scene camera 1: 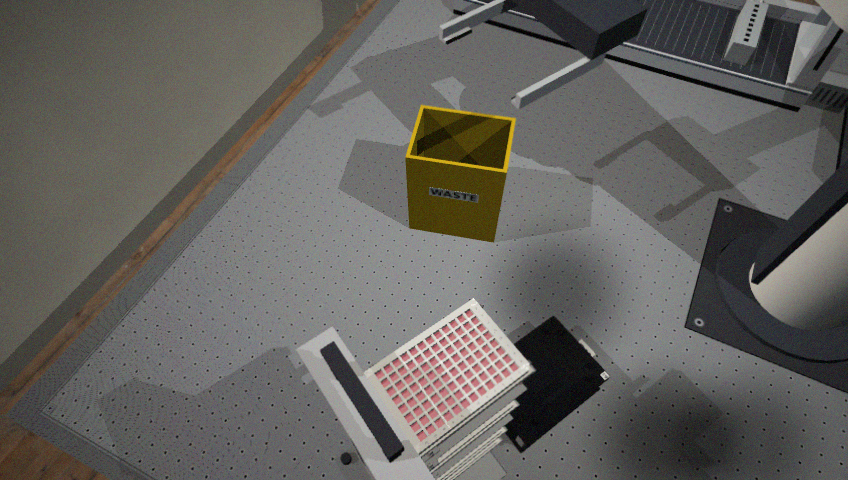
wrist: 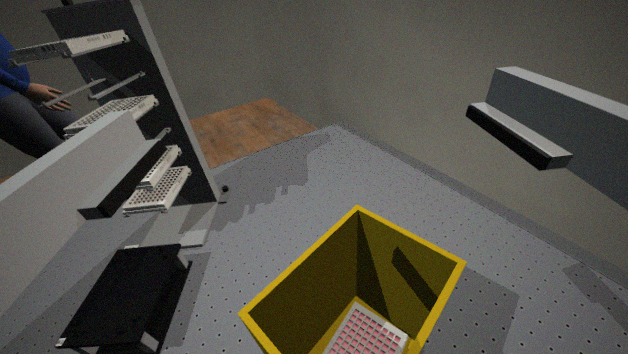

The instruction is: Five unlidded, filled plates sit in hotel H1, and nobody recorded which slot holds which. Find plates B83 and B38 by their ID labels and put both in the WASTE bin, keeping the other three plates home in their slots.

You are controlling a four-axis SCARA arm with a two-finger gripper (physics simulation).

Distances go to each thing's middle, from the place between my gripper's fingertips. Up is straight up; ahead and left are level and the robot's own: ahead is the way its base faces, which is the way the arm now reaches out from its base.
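The plate B38 [wrist: 141,201] is a fair way below my hand, and it is also a fair way behind my hand and far to the left of it.
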